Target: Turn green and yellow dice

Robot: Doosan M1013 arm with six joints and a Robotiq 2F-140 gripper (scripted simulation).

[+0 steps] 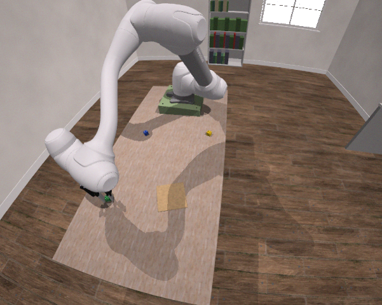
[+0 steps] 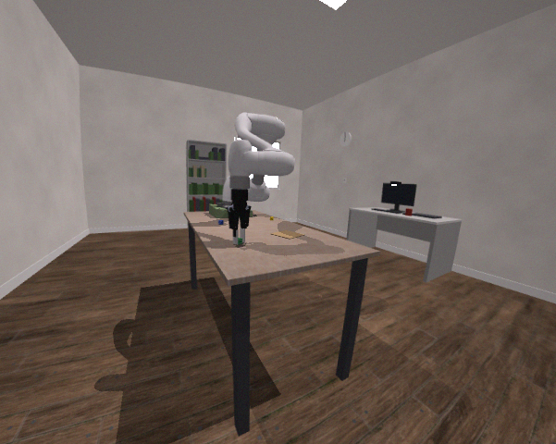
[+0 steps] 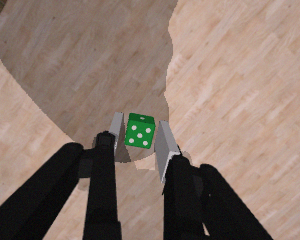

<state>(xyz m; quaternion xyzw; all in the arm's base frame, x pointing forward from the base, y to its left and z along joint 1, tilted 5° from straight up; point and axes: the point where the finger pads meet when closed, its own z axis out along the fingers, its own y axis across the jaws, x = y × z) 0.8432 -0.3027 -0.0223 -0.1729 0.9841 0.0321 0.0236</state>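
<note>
Right now the green die is 2 cm below my hand. Round my hand: tan mat (5 cm behind, 32 cm to the left, 3 cm below); blue die (49 cm behind, 9 cm to the left, 2 cm below); yellow die (49 cm behind, 50 cm to the left, 2 cm below).
</note>
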